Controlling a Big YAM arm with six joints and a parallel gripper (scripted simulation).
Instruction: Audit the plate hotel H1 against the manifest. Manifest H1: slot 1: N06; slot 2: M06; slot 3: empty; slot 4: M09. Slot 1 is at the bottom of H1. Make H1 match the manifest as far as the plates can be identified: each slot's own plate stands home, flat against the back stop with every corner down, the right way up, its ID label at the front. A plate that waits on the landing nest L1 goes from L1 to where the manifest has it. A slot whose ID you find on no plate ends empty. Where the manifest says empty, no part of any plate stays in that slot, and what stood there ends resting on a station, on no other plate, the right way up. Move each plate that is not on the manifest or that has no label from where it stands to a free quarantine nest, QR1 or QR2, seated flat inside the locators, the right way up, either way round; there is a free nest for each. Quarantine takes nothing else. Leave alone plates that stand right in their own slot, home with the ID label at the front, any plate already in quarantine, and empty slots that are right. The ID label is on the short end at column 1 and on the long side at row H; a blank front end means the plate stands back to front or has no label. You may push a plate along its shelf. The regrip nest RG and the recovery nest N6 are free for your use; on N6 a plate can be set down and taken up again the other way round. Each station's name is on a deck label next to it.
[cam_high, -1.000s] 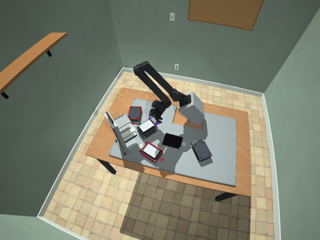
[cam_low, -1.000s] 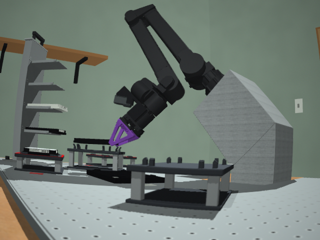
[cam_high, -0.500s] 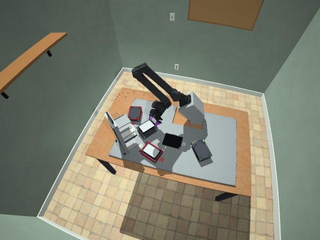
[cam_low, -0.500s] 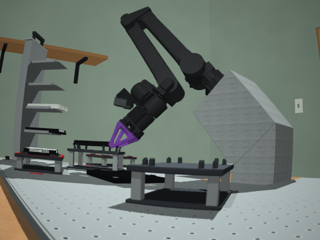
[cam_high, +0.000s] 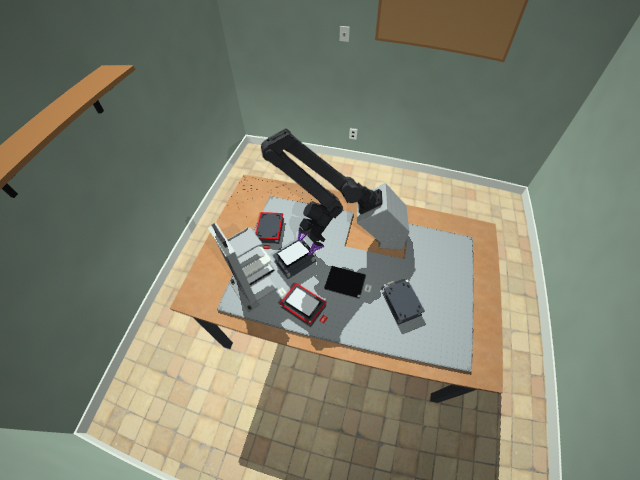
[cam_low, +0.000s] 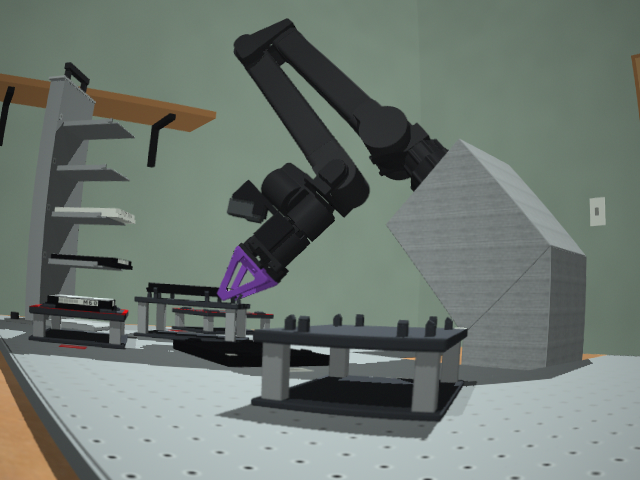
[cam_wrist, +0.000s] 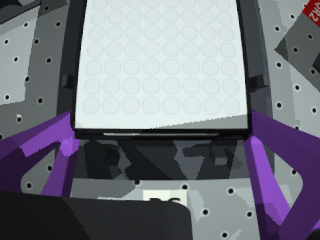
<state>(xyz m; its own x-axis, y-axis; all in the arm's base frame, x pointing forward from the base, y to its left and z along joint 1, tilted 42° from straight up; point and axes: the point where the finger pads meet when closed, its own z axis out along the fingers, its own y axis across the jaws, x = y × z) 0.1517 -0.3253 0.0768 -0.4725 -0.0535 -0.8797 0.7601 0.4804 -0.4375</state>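
Right now my hand is 4 cm short of the regrip nest, 4 cm to the left of it and 2 cm above it. From my hand the other things lie so: H1 deck label 20 cm ahead, 9 cm to the right, 7 cm below; RG deck label 3 cm behind, 4 cm to the left, 7 cm below; QR2 deck label 4 cm behind, 20 cm to the right, 7 cm below.
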